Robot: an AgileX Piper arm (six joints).
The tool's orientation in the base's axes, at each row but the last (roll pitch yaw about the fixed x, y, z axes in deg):
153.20 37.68 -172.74
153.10 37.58 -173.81
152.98 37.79 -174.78
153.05 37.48 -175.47
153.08 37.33 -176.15
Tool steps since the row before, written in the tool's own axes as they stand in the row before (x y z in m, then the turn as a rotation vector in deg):
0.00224 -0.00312 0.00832 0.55 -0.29 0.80
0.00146 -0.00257 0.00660 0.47 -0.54 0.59
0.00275 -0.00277 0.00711 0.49 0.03 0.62
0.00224 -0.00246 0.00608 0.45 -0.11 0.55
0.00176 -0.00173 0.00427 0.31 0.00 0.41
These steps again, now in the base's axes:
0.00348 0.00142 -0.00836 0.07 0.11 -1.00
0.00305 0.00103 -0.00648 0.12 -0.20 -0.90
0.00240 0.00098 -0.00769 -0.08 0.30 -0.73
0.00215 0.00073 -0.00655 -0.04 0.15 -0.70
0.00135 0.00048 -0.00472 -0.04 0.18 -0.48

